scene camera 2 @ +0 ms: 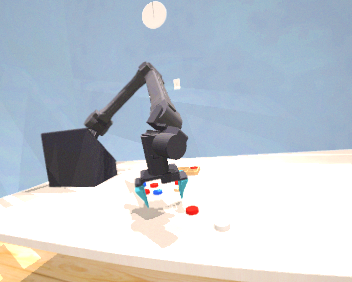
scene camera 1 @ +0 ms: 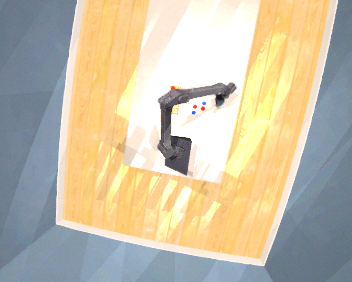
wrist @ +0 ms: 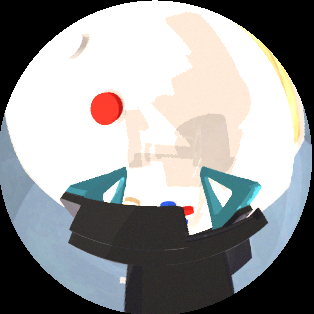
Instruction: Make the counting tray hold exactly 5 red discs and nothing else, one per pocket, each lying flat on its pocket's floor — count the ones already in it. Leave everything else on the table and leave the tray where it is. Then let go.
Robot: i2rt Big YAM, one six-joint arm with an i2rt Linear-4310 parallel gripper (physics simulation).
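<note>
The counting tray [scene camera 1: 175, 111] [scene camera 2: 189, 173] is partly hidden by the arm; a red disc [scene camera 1: 173, 88] [scene camera 2: 194, 168] shows at its far end, and its other pockets cannot be read. A lone red disc [scene camera 2: 192, 210] [wrist: 106, 108] lies flat on the table, right of the gripper in the second scene view. Nearer the tray lie two red discs [scene camera 1: 195, 106] [scene camera 1: 203, 108]; in the second scene view, another red disc [scene camera 2: 176, 183] shows behind a finger. My gripper [scene camera 2: 165, 202] [wrist: 164, 170] is open and empty, low above the table, beside the lone red disc and not around it.
Two blue discs [scene camera 1: 203, 103] [scene camera 1: 193, 112] lie among the red ones. A white disc [scene camera 2: 222, 226] [wrist: 80, 46] lies beyond the lone red disc. A tan disc [scene camera 2: 176, 190] [wrist: 132, 200] shows partly behind a finger. The black base box [scene camera 2: 75, 157] stands at the left.
</note>
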